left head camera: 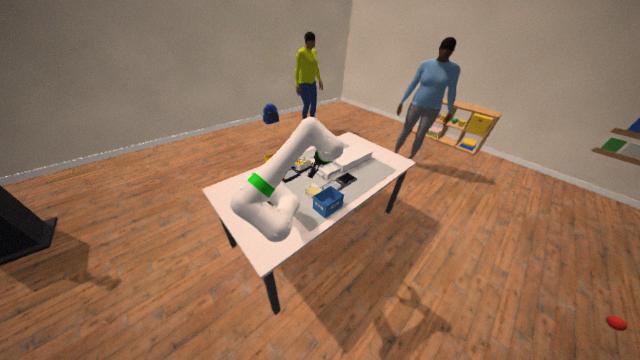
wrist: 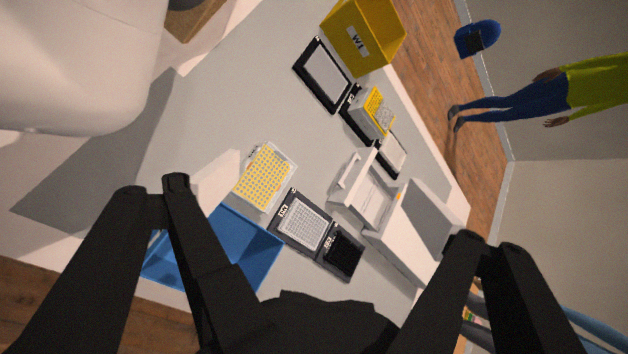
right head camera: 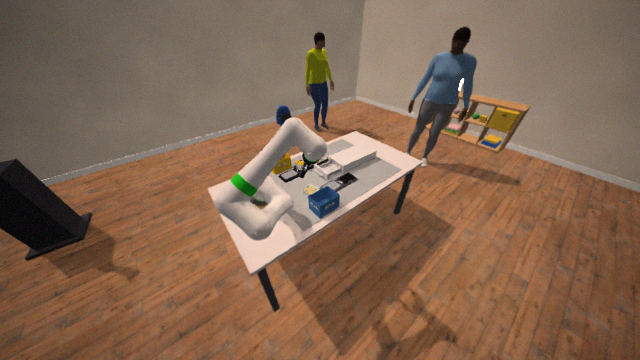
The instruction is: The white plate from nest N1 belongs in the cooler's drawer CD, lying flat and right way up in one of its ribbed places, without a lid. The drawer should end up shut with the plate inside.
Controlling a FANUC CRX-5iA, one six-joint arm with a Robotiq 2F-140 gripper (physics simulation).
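Frame: origin at the arm's base, x ahead, y left, z up, level; centimetres.
Seen in the pictures: gripper, fingertip midpoint: [left head camera: 312, 165] [wrist: 322, 179].
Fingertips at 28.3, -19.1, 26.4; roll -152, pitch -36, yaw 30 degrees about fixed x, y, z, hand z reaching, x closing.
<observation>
A point is followed by its place in that frame, as x, y, z.
My gripper [left head camera: 314, 167] {28.3, -19.1, 26.4} [right head camera: 304, 170] {28.3, -19.1, 26.4} [wrist: 322, 179] {28.3, -19.1, 26.4} is open and empty, above the table; its black fingers stand wide apart in the wrist view. The cooler's white drawer [left head camera: 330, 171] {65.6, 1.2, -6.0} [right head camera: 328, 168] {66.2, 6.4, -6.0} [wrist: 372, 197] {69.6, 5.7, -6.0} is pulled out of the low white cooler [left head camera: 357, 159] {92.9, -5.2, 0.3} [right head camera: 358, 155] {95.7, -0.8, 1.0} [wrist: 407, 237] {84.8, 1.8, 1.0}; no plate shows in its visible interior. A white gridded plate [wrist: 305, 225] {52.1, -15.8, -4.9} lies flat in a dark nest beside a black plate [wrist: 343, 252] {68.7, -14.4, -5.2}. Another whitish plate [wrist: 393, 151] {66.8, 23.5, -4.8} shows in a black nest behind the drawer. The labels are too blurred to tell which nest is N1.
A blue bin [left head camera: 328, 201] {39.5, -25.9, -6.9} [right head camera: 324, 202] {38.2, -26.2, -7.0} [wrist: 255, 245] {43.3, -26.1, -4.1} stands near the table's front edge, beside a yellow-topped tip box [wrist: 265, 176] {34.2, -14.7, -0.4}. A yellow bin [wrist: 357, 40] {31.0, 28.1, 0.2}, a black-framed nest [wrist: 314, 90] {32.5, 12.6, -6.3} and a grey box with yellow tips [wrist: 367, 114] {46.7, 18.1, -0.7} stand along the back edge.
</observation>
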